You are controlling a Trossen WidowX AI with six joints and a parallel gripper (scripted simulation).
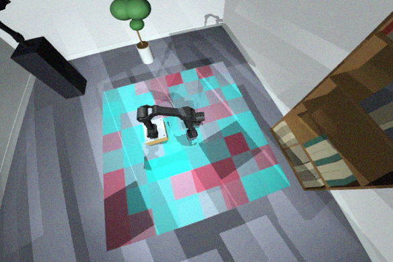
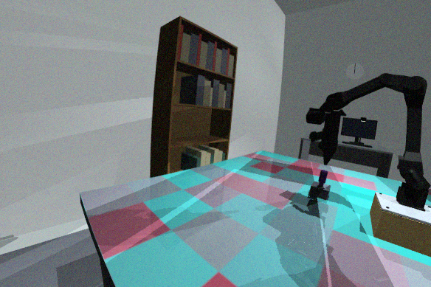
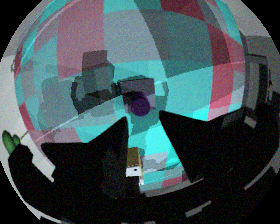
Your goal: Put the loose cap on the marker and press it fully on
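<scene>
The marker cap is 5 cm below my gripper tip.
</scene>
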